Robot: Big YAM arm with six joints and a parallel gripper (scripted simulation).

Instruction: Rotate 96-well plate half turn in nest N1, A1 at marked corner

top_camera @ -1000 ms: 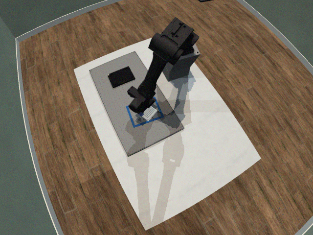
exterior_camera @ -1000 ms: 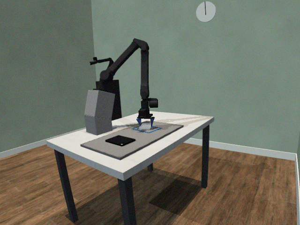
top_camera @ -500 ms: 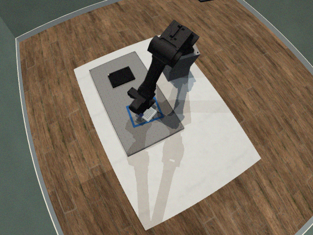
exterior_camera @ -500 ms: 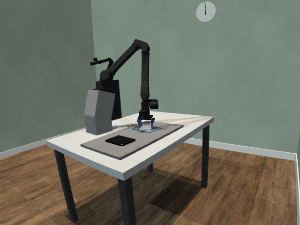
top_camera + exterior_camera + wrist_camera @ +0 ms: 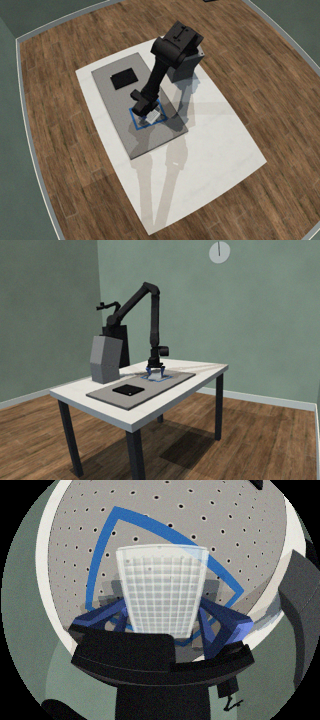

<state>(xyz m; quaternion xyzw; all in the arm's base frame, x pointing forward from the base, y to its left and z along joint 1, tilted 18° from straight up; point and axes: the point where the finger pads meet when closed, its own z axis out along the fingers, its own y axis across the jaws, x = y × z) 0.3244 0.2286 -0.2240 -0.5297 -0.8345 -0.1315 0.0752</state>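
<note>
Right now my hand is right at the white 96-well plate. Also, from my hand: white A1 mark: 11 cm ahead, 36 cm to the right; black plate nest N1: 4 cm ahead, 31 cm to the right.
</note>
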